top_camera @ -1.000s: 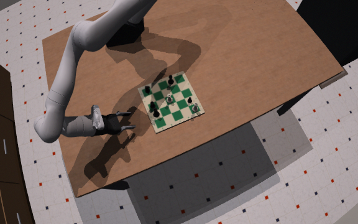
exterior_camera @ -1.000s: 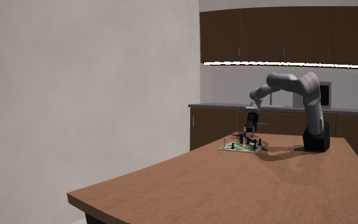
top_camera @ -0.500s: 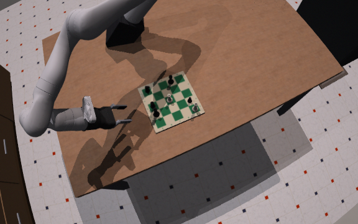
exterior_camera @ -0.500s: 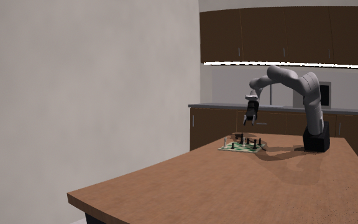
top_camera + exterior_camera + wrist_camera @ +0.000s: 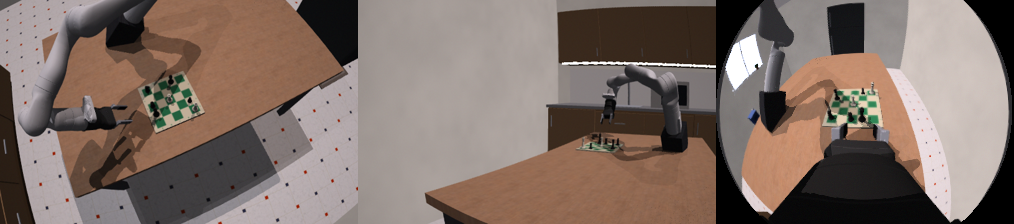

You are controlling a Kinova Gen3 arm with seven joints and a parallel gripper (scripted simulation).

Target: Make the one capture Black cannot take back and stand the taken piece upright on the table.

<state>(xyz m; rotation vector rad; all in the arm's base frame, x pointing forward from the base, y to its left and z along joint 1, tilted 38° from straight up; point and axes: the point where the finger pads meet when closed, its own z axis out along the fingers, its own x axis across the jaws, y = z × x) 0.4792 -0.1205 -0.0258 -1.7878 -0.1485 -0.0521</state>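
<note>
My hand is 18 cm to the right of the cream chessboard, 12 cm above it and 6 cm past it.
</note>
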